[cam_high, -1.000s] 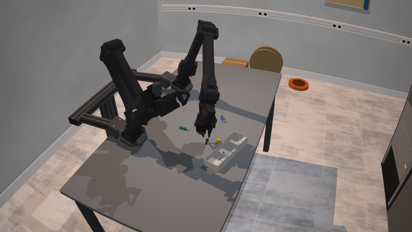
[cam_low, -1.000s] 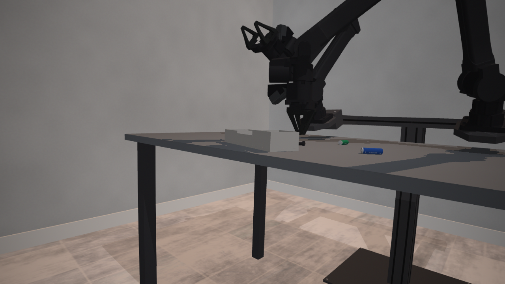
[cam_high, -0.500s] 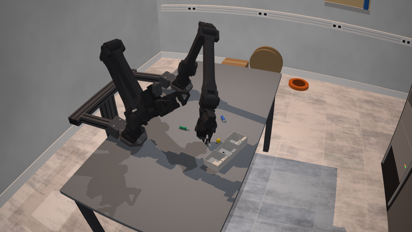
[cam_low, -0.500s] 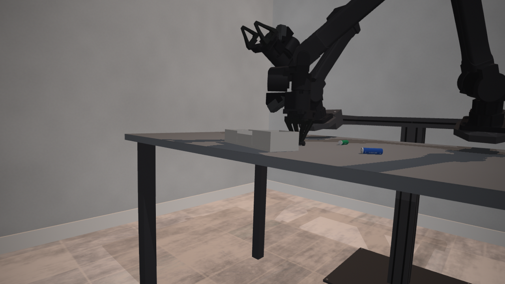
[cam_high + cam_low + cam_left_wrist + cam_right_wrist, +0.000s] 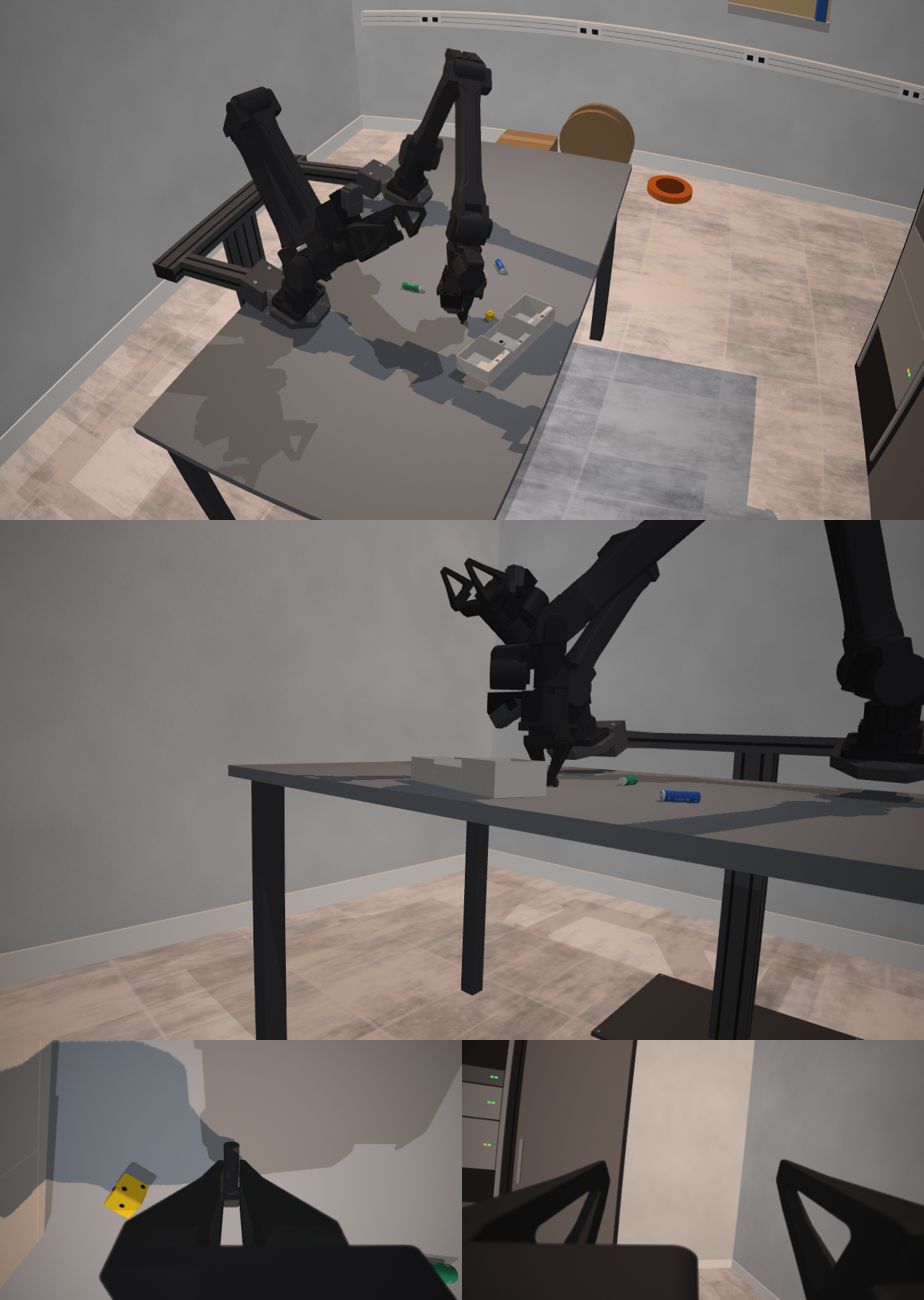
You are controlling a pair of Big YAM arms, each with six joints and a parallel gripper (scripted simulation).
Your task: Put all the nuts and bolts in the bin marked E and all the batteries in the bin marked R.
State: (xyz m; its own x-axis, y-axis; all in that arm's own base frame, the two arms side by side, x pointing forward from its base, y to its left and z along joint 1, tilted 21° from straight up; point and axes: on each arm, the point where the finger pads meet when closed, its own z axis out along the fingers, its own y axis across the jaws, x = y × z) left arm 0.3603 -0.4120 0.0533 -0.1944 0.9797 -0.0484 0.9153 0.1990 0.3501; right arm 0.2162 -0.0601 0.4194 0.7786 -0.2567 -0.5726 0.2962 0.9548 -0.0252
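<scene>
The black bolt lies 10 mm to the left of my left hand. From my left hand the other things lie so: hex nut (110 mm ahead, 60 mm to the right); bin row (130 mm ahead, 50 mm to the right, 10 mm above); yellow die (60 mm ahead, 20 mm to the left).
</scene>
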